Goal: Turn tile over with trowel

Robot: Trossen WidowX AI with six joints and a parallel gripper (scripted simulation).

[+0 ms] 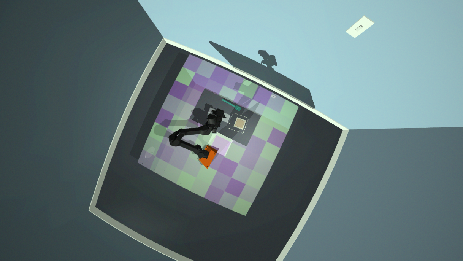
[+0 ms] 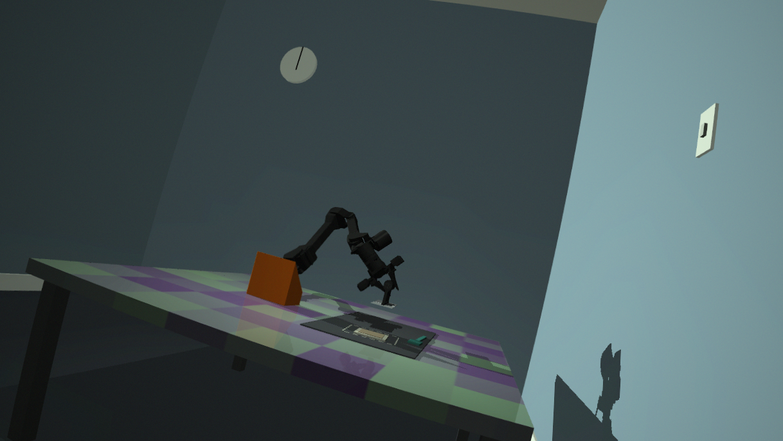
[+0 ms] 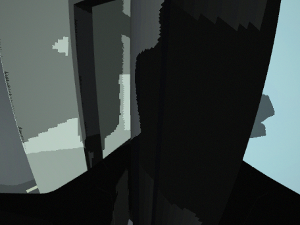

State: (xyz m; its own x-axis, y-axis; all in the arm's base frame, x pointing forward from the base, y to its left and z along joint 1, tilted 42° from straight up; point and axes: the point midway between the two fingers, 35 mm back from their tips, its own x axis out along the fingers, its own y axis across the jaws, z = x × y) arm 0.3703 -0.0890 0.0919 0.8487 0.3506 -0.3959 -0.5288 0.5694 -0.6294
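The trowel lies 30 mm behind my gripper tip and 10 mm below it. Round my gripper tip: cream tile (200 mm to the right, 130 mm below, 20 mm behind); then teal tool (130 mm below, 120 mm ahead, 70 mm to the right).
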